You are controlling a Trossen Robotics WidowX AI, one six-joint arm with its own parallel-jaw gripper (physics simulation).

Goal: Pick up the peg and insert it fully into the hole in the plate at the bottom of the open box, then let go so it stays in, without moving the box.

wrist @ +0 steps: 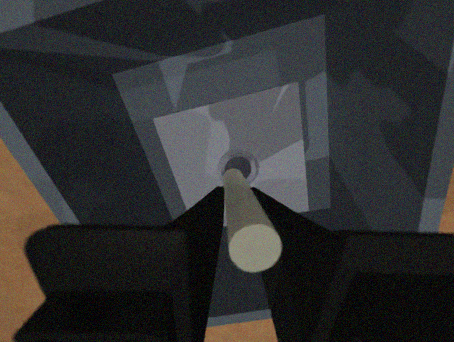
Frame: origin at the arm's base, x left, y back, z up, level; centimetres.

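Where they show: gripper, fingertip midpoint: (235, 194).
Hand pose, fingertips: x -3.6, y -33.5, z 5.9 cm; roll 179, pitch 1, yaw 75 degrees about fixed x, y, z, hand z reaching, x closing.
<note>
Each offset is from my fingertips to the top centre of the thing. Level surfaces: height alone.
The peg {dx -0.8, dy +0.3, dz +5.9 cm} (249, 215), a pale greenish-grey cylinder, is held between the two black fingers of my gripper (235, 194), which is shut on it. Its near round end faces the camera, and its far end points down into the box and overlaps the lower left part of the hole (240, 164) in this view. Whether the tip is above the hole or just inside it cannot be told. The plate {dx -0.6, dy +0.4, dz -2.0 cm} (190, 150) is light grey and square, with a ring around the hole, and lies at the bottom of the open box {dx -0.6, dy +0.4, dz +1.7 cm} (100, 135). The fingers hide the plate's lower edge.
The box's dark walls surround the plate on all sides, with grey-blue rims at the left (32, 160), at the right and at the bottom of the view. An orange-brown wooden table top {dz -8.1 cm} (20, 200) shows outside the box at the left, right and bottom edges.
</note>
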